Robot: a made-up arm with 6 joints. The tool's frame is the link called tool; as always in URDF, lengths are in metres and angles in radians. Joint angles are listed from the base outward. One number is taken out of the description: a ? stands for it. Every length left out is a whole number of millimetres.
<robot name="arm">
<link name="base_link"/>
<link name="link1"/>
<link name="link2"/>
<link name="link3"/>
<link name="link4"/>
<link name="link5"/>
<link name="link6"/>
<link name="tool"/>
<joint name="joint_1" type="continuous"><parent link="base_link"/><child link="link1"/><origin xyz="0 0 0.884" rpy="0 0 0"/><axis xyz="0 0 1"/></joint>
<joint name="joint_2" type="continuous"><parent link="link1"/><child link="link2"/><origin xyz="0.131 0 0" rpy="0 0 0"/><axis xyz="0 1 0"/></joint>
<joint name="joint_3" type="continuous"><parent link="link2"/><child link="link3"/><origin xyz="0 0 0.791" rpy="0 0 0"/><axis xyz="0 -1 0"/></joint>
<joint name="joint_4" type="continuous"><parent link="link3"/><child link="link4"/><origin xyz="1.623 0 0.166" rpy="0 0 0"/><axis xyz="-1 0 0"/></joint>
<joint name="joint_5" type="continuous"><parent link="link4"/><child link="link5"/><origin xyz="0 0 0" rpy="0 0 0"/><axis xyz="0 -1 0"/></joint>
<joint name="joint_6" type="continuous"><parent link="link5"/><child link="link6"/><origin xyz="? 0 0" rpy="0 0 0"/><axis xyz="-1 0 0"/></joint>
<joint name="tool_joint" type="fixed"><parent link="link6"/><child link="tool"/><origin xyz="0 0 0" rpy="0 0 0"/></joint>
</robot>
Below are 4 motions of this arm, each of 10 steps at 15 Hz.
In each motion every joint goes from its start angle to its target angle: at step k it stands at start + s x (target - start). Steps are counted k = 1, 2, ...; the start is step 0. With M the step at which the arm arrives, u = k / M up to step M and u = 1 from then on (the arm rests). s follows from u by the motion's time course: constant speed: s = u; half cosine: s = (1 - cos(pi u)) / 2; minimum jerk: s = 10 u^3 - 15 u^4 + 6 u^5.
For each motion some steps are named. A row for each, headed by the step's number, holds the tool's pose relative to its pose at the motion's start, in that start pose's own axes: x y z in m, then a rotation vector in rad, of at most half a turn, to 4 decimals.
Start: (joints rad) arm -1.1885 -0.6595 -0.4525 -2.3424 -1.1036 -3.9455
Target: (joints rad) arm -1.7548 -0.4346 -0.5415 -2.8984 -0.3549 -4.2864
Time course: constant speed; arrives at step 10
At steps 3, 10:
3: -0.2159 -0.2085 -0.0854 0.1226 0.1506 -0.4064
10: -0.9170 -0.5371 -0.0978 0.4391 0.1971 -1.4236

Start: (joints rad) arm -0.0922 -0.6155 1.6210 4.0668 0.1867 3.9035
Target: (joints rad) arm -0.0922 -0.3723 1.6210 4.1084 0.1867 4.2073
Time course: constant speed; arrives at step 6
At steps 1, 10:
1: 0.0139 0.1025 0.0131 -0.0635 -0.0046 0.0388
10: 0.0210 0.6196 0.0695 -0.3797 -0.0609 0.2277

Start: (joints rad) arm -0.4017 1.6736 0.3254 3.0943 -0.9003 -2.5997
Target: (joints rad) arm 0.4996 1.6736 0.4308 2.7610 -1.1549 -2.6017
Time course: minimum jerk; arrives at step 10
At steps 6, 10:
6: -0.2241 0.8294 0.4614 -0.0639 -0.3893 0.2312
10: -0.5101 1.2011 0.5694 -0.0570 -0.5541 0.3592

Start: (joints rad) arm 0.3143 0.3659 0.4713 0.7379 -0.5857 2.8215
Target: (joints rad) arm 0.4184 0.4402 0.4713 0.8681 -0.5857 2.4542
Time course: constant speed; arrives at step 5
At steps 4, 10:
4: 0.0186 -0.2168 0.0206 0.1567 0.0019 -0.0344
10: 0.0199 -0.2717 0.0271 0.1954 0.0026 -0.0434

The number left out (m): 0.163
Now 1 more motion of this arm.
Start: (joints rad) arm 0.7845 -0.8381 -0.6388 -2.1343 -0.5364 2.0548
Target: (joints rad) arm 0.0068 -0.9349 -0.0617 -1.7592 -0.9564 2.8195
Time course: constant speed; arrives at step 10
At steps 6, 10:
6: -0.2499 -0.1548 0.7389 -1.1106 -0.1616 -0.1059
10: -0.4099 0.0388 1.1233 -1.8904 -0.0589 -0.1245

